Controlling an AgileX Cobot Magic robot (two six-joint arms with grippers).
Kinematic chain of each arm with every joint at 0, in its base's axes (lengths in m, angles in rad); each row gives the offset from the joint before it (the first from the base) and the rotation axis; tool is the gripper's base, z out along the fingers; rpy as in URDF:
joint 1: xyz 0 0 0.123 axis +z
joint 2: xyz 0 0 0 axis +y
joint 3: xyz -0.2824 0 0.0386 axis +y
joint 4: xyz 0.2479 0 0.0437 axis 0.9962 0 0.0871
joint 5: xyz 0 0 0 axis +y
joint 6: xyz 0.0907 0 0.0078 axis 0.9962 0 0.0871
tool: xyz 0 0 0 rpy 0 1.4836 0
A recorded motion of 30 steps. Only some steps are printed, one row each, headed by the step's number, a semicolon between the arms.
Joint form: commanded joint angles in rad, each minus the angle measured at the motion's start. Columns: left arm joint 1, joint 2, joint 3, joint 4, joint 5, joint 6; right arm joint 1, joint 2, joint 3, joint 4, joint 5, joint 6.
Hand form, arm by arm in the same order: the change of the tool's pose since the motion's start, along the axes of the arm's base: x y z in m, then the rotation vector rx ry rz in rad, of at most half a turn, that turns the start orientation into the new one. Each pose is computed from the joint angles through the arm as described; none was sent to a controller.
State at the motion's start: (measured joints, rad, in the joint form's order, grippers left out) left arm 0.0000 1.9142 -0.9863 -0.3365 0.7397 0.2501; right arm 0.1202 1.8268 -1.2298 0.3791 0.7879 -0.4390
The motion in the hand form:
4: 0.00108 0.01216 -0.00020 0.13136 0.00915 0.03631; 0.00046 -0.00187 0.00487 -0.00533 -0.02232 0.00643
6: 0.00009 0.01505 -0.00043 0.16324 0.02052 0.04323; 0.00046 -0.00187 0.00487 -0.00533 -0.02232 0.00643
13: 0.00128 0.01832 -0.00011 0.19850 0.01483 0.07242; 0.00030 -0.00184 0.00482 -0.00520 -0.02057 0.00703
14: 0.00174 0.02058 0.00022 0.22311 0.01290 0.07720; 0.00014 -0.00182 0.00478 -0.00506 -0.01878 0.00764
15: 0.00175 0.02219 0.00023 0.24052 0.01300 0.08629; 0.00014 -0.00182 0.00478 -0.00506 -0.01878 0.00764
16: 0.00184 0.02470 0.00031 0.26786 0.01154 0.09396; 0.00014 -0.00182 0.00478 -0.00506 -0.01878 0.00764
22: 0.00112 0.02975 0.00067 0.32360 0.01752 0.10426; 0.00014 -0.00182 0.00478 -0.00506 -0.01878 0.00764
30: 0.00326 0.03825 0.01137 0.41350 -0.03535 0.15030; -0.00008 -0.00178 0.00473 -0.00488 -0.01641 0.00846
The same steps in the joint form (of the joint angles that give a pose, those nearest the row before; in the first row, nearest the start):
4: 0.0009 -0.0005 -0.0083 0.1973 -0.0112 -0.1823; -0.0042 -0.0109 -0.0035 -0.0043 -0.0047 -0.0110
6: 0.0009 -0.0005 -0.0083 0.2461 -0.0031 -0.2266; -0.0042 -0.0109 -0.0035 -0.0043 -0.0047 -0.0110
13: 0.0009 -0.0005 -0.0108 0.2993 -0.0108 -0.2939; -0.0042 -0.0108 -0.0035 -0.0043 -0.0028 -0.0110
14: 0.0009 -0.0006 -0.0127 0.3365 -0.0108 -0.3257; -0.0042 -0.0108 -0.0035 -0.0043 -0.0009 -0.0110
15: 0.0009 -0.0006 -0.0127 0.3629 -0.0108 -0.3541; -0.0042 -0.0108 -0.0035 -0.0043 -0.0009 -0.0110
16: 0.0009 -0.0005 -0.0127 0.4043 -0.0108 -0.3920; -0.0042 -0.0108 -0.0035 -0.0043 -0.0009 -0.0110
22: 0.0009 -0.0005 -0.0127 0.4861 0.0015 -0.4623; -0.0042 -0.0108 -0.0035 -0.0043 -0.0009 -0.0110
30: 0.0009 -0.0291 -0.0142 0.6288 -0.0020 -0.6045; -0.0042 -0.0108 -0.0035 -0.0043 0.0016 -0.0110

